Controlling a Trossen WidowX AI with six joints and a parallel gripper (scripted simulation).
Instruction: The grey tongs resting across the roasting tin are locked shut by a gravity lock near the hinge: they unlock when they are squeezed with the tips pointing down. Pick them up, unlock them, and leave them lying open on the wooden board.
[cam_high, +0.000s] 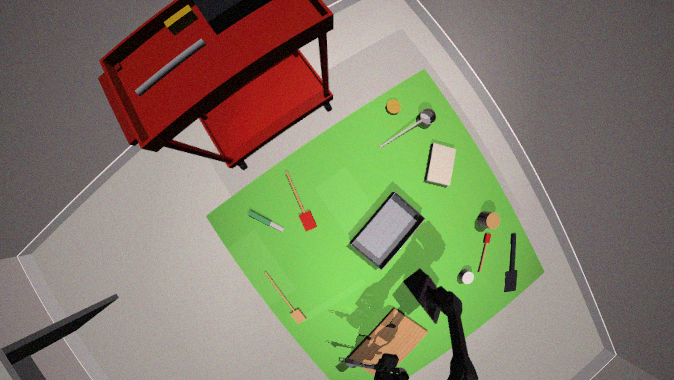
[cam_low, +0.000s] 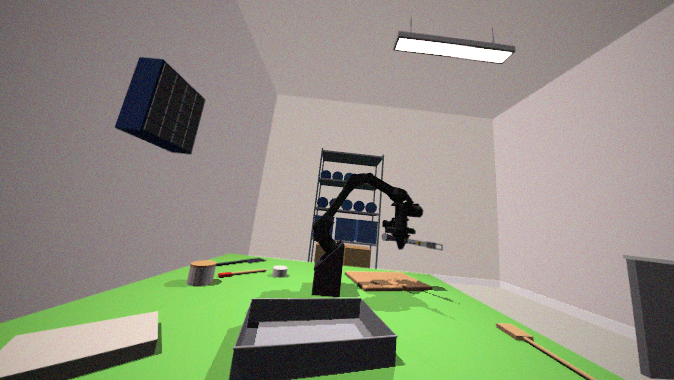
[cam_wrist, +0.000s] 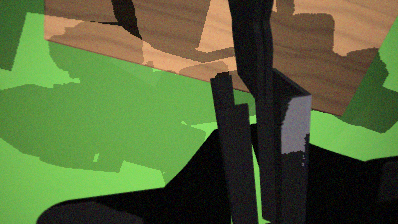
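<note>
My gripper tip is 90 mm past the wooden board, 40 mm to the left of it and 170 mm above it. From my gripper tip the other things lie so: grey roasting tin 460 mm ahead, 300 mm to the right, 150 mm below; then red brush 110 mm ahead, 710 mm to the right, 170 mm below; then cork-topped jar 250 mm ahead, 770 mm to the right, 140 mm below.
</note>
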